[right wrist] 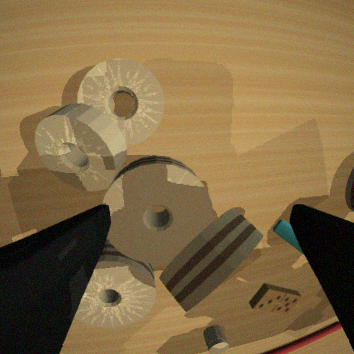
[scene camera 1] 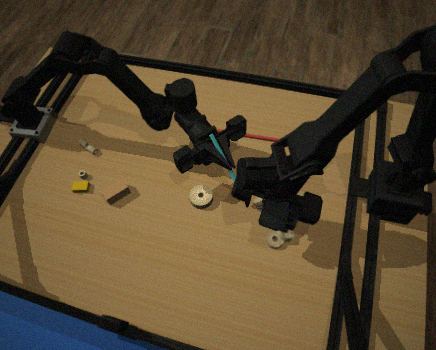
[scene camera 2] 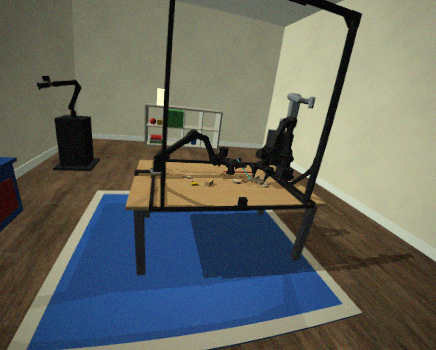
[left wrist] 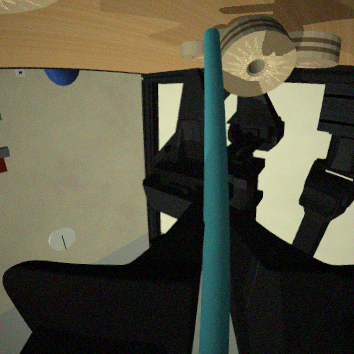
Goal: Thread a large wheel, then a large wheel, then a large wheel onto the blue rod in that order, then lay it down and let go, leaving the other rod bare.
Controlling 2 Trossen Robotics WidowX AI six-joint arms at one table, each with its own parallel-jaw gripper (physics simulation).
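Places are measured from the left arm's base along level axes (x up, y left, z back), in metres.
Pixels of known places: left gripper, fingertip midpoint: (scene camera 1: pixel 233 168) (scene camera 2: pixel 246 166) (left wrist: pixel 207 206); right gripper, fingertip midpoint: (right wrist: pixel 201 213) (scene camera 2: pixel 258 180) (left wrist: pixel 224 62); left arm's base at its link origin: (scene camera 1: pixel 30 120) (scene camera 2: pixel 157 170); right arm's base at its link origin: (scene camera 1: pixel 400 182) (scene camera 2: pixel 285 167) (left wrist: pixel 349 132).
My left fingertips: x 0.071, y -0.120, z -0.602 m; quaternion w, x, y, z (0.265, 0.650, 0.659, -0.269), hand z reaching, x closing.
Observation:
Ahead of a thing's pixels: the offset from my left fingertips to its top centre.
My left gripper (scene camera 1: pixel 231 166) (left wrist: pixel 207 206) is shut on the blue rod (scene camera 1: pixel 218 148) (left wrist: pixel 215 130) (right wrist: pixel 291 237), which slants down. The rod's visible length carries no wheel. My right gripper (right wrist: pixel 201 213) (scene camera 2: pixel 259 178) is open above the wheels. In the right wrist view a striped large wheel {dx -0.053, dy -0.028, dz -0.081 m} (right wrist: pixel 210 260) is tilted, its face apart from the rod tip. Beside it is a large wheel {dx -0.085, dy -0.055, dz -0.104 m} (right wrist: pixel 135 235); another large wheel {dx -0.087, dy -0.009, dz -0.142 m} (right wrist: pixel 125 312) is partly behind a finger. A fourth large wheel {dx -0.087, dy -0.032, dz +0.074 m} (scene camera 1: pixel 194 201) lies flat. A large wheel (left wrist: pixel 245 84) shows beside the rod tip.
Two smaller wheels {dx -0.094, dy -0.111, dz -0.111 m} (right wrist: pixel 147 82) {dx -0.077, dy -0.094, dz -0.133 m} (right wrist: pixel 97 177) lie together. The red rod {dx -0.098, dy +0.167, dz -0.035 m} (scene camera 1: pixel 260 136) (right wrist: pixel 310 340) lies behind the grippers. A dotted block {dx -0.099, dy +0.063, dz -0.016 m} (right wrist: pixel 275 298) and a small cylinder {dx -0.090, dy +0.085, dz -0.077 m} (right wrist: pixel 216 337) are near it. A brown block {dx -0.077, dy -0.053, dz +0.285 m} (scene camera 1: pixel 118 195), yellow block {dx -0.092, dy -0.050, dz +0.386 m} (scene camera 1: pixel 81 186) and grey piece {dx -0.089, dy +0.071, dz +0.412 m} (scene camera 1: pixel 90 147) lie left.

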